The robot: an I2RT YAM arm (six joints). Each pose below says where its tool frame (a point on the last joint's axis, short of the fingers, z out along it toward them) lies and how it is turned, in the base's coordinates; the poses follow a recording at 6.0 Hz.
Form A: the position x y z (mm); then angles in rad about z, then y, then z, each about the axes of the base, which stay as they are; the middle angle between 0 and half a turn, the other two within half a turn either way.
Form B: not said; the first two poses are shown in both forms.
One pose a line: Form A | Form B
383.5 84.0 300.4 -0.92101 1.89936 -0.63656 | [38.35 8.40 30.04], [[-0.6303 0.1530 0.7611], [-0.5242 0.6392 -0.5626], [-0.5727 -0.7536 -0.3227]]
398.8 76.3 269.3 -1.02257 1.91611 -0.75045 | [39.88 7.63 26.93], [[-0.7111 0.1441 0.6882], [-0.5039 0.5782 -0.6417], [-0.4904 -0.8031 -0.3385]]
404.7 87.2 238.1 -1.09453 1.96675 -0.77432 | [40.47 8.72 23.81], [[-0.7478 0.0755 0.6596], [-0.5117 0.5674 -0.6451], [-0.4230 -0.8200 -0.3857]]
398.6 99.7 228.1 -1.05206 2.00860 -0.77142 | [39.86 9.97 22.81], [[-0.7561 0.0817 0.6493], [-0.4761 0.6121 -0.6314], [-0.4490 -0.7865 -0.4240]]
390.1 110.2 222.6 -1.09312 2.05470 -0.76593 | [39.01 11.02 22.26], [[-0.7698 0.0209 0.6380], [-0.4918 0.6177 -0.6136], [-0.4069 -0.7861 -0.4652]]
